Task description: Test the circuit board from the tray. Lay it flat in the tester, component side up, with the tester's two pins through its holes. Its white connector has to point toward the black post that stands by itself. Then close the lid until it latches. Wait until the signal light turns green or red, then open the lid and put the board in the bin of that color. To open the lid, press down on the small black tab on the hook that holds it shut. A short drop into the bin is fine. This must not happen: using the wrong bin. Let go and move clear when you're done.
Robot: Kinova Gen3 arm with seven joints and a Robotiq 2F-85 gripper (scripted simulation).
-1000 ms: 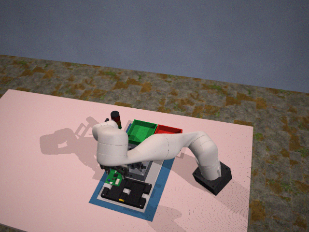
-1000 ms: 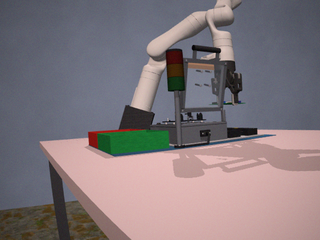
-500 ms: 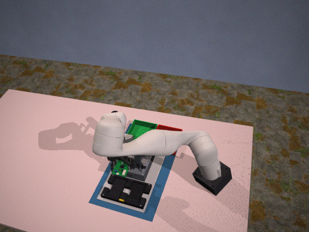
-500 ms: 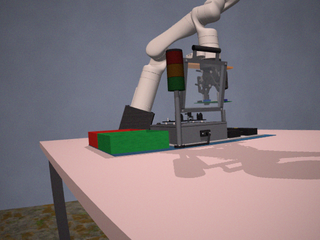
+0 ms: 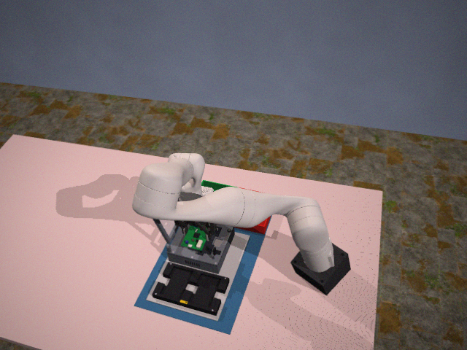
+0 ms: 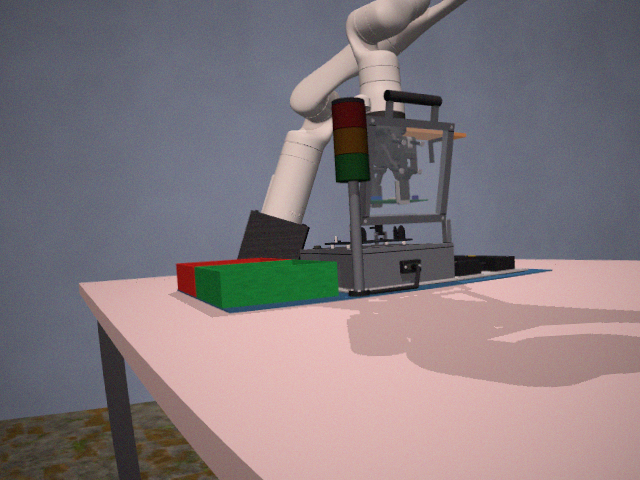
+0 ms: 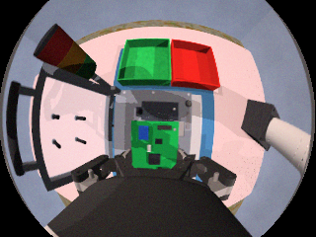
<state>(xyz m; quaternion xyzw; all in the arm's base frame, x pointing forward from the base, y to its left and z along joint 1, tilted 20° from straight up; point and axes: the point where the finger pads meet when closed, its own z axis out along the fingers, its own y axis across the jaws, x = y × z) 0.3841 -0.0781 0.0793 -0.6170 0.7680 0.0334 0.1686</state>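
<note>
My hand is 110 mm short of the tester lid, 60 mm to the left of it and 50 mm below it. From my hand the other things lie so: green bin: 10 mm behind, 240 mm to the right, 120 mm below; green circuit board: right at my hand; red bin: 160 mm behind, 210 mm to the right, 120 mm below.
</note>
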